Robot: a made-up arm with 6 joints.
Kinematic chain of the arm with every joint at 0, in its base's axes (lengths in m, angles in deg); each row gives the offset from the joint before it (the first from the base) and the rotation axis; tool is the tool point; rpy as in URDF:
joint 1: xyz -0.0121 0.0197 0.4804 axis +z
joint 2: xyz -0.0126 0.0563 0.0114 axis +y
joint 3: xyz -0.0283 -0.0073 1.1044 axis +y
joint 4: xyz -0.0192 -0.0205 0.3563 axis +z
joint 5: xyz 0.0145 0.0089 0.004 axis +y
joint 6: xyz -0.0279 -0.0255 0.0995 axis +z
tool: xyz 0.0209 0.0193 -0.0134 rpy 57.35 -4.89 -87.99
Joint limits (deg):
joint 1: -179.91..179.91
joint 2: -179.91..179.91
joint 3: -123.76..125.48
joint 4: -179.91..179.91
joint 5: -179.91..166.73
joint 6: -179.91..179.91
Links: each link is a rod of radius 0.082 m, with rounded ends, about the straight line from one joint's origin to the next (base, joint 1, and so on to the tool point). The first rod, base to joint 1, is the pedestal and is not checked.
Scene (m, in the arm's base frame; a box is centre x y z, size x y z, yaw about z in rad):
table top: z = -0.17
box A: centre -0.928 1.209 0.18 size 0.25 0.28 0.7 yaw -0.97
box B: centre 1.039 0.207 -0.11 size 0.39 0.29 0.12 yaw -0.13
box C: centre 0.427 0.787 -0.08 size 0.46 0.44 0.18 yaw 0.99
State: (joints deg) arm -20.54 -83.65 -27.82 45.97 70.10 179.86
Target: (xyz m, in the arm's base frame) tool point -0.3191 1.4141 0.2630
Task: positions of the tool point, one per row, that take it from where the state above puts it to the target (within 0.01 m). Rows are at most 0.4 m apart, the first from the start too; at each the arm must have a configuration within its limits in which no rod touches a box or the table.
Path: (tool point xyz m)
1: -1.2426 0.9215 0.6260
2: -0.9779 1.1589 0.7655
3: -0.6646 1.3108 0.9002
4: -0.3312 1.3680 1.0284
5: -0.3389 1.4426 0.6460
6: -0.3191 1.4141 0.2631

